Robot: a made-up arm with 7 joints.
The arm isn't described. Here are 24 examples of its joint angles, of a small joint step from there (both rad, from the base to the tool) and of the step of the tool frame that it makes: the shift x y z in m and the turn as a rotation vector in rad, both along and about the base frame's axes.
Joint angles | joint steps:
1: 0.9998 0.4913 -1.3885 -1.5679 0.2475 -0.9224 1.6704 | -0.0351 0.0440 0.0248 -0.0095 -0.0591 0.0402 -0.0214
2: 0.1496 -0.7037 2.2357 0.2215 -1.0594 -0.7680 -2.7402 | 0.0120 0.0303 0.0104 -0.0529 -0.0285 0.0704 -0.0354
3: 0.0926 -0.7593 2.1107 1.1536 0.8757 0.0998 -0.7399 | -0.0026 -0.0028 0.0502 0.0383 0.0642 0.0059 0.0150
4: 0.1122 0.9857 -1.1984 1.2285 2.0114 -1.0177 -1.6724 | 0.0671 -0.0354 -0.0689 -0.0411 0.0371 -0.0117 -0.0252
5: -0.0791 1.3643 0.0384 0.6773 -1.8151 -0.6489 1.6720 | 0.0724 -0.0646 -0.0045 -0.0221 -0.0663 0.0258 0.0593
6: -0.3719 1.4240 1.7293 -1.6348 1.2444 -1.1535 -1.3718 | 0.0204 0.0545 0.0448 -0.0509 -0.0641 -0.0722 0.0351
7: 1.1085 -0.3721 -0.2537 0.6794 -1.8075 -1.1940 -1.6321 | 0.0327 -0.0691 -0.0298 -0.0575 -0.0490 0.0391 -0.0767
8: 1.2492 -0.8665 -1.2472 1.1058 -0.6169 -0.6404 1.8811 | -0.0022 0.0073 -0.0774 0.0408 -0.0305 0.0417 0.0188
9: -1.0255 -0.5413 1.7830 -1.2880 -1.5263 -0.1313 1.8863 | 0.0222 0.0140 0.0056 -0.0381 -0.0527 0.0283 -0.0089
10: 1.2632 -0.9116 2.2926 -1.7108 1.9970 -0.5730 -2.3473 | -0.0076 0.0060 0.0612 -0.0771 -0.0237 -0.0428 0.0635
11: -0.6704 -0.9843 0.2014 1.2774 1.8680 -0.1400 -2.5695 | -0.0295 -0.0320 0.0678 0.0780 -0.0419 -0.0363 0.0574
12: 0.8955 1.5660 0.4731 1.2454 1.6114 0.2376 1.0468 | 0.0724 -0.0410 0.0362 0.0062 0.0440 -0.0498 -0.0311
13: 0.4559 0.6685 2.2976 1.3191 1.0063 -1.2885 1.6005 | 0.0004 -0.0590 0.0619 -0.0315 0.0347 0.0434 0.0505
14: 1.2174 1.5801 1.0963 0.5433 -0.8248 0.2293 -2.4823 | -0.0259 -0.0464 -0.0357 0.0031 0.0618 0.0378 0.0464
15: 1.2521 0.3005 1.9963 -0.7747 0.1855 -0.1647 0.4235 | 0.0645 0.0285 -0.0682 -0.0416 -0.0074 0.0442 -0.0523
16: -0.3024 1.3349 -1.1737 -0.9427 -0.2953 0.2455 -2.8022 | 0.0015 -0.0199 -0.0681 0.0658 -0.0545 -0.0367 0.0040
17: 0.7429 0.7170 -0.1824 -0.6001 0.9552 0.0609 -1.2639 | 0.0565 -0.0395 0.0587 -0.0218 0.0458 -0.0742 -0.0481
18: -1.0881 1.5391 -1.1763 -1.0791 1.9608 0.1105 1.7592 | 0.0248 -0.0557 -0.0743 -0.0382 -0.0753 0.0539 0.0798
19: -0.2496 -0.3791 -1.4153 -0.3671 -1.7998 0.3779 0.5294 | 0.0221 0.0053 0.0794 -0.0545 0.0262 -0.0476 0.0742
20: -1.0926 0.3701 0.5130 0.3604 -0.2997 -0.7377 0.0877 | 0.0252 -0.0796 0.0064 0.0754 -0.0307 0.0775 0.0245
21: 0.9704 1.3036 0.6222 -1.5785 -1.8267 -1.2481 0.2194 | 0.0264 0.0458 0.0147 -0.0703 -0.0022 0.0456 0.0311
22: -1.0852 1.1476 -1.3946 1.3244 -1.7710 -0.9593 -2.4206 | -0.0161 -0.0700 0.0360 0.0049 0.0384 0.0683 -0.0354
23: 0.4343 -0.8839 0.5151 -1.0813 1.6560 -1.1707 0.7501 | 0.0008 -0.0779 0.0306 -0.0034 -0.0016 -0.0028 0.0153
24: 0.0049 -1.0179 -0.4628 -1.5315 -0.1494 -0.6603 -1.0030 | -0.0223 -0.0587 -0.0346 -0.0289 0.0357 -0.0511 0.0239
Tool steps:
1: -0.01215 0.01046 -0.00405 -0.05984 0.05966 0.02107
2: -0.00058 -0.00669 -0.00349 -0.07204 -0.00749 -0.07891
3: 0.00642 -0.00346 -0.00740 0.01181 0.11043 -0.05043
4: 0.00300 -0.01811 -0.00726 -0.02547 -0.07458 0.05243
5: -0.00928 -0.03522 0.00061 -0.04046 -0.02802 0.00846
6: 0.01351 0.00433 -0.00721 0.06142 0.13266 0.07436
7: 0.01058 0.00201 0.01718 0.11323 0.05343 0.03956
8: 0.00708 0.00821 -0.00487 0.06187 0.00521 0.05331
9: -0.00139 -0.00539 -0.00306 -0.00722 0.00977 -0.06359
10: 0.01351 0.01119 -0.00627 0.05728 -0.03535 -0.13917
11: 0.02513 0.02117 0.00704 -0.08397 0.02578 -0.08479
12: 0.01921 -0.01400 0.00410 0.01190 -0.01023 0.16259
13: 0.00972 -0.00382 0.01508 -0.11934 0.05845 0.09988
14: 0.00278 -0.00603 0.00583 -0.00169 0.01603 -0.02829
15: 0.00571 -0.00537 -0.00687 0.04041 0.04106 0.06387
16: 0.01429 -0.00827 -0.00429 0.04379 0.05521 -0.06962
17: 0.01772 -0.02488 0.01366 0.02048 -0.03002 0.05073
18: -0.00533 -0.00961 -0.01158 -0.00850 0.03763 0.06891
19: -0.01193 0.00510 -0.00212 0.05689 0.02068 -0.00608
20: -0.00902 -0.01007 0.02897 -0.00621 0.13273 0.03561
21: 0.00659 -0.00022 -0.00217 0.00899 0.12242 -0.01531
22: -0.01921 -0.00968 -0.00339 -0.04184 0.03690 0.08875
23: -0.00551 0.01473 0.01073 -0.06744 -0.00629 -0.01637
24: 0.00280 0.00588 0.00925 -0.00969 -0.06825 0.03554
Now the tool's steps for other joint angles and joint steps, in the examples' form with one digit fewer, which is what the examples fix.
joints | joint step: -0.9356 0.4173 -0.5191 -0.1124 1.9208 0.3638 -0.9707 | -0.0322 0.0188 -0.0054 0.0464 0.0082 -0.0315 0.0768
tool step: 0.0102 0.0042 -0.0014 0.0746 0.0279 -0.0479
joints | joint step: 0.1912 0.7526 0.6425 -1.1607 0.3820 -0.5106 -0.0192 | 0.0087 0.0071 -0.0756 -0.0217 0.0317 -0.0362 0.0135
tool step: -0.0036 0.0115 -0.0123 0.0475 -0.0611 -0.0955
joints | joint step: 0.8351 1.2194 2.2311 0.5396 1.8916 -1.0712 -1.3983 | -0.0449 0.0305 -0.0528 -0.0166 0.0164 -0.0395 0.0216
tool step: -0.0065 -0.0096 -0.0047 -0.0225 0.0324 -0.0704
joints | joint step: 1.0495 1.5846 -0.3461 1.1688 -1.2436 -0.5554 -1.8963 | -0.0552 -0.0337 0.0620 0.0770 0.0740 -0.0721 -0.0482
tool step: 0.0081 0.0077 -0.0047 -0.1481 -0.1152 0.0356
